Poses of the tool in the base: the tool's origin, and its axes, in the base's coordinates. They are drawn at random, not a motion.
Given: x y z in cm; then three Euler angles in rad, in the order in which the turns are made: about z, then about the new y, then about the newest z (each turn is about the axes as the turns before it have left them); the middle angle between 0 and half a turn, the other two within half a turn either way.
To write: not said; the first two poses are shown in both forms.
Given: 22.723 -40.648 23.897 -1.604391 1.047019 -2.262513
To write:
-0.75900 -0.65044 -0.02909 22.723
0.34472 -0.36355 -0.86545 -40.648
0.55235 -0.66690 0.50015 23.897
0 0 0 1

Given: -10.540 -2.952 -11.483 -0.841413 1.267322 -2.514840
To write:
-0.59860 -0.48707 0.63596 -10.540
-0.21040 -0.67043 -0.71152 -2.952
0.77293 -0.55972 0.29884 -11.483
0 0 0 1

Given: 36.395 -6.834 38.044 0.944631 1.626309 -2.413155
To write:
0.56367 0.58300 0.58514 36.395
-0.35658 -0.46724 0.80903 -6.834
0.74507 -0.66468 -0.05548 38.044
0 0 0 1

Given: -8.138 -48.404 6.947 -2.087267 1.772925 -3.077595
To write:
-0.15455 -0.86145 -0.48376 -8.138
-0.14263 0.50397 -0.85186 -48.404
0.97764 -0.06265 -0.20076 6.947
0 0 0 1

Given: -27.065 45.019 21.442 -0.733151 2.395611 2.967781
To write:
0.65324 -0.56475 0.50432 -27.065
-0.35558 -0.81687 -0.45419 45.019
0.66847 0.11737 -0.73442 21.442
0 0 0 1

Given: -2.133 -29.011 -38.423 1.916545 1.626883 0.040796
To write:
-0.01939 -0.94081 -0.33837 -2.133
-0.06652 -0.33647 0.93934 -29.011
-0.99760 0.04072 -0.05606 -38.423
0 0 0 1

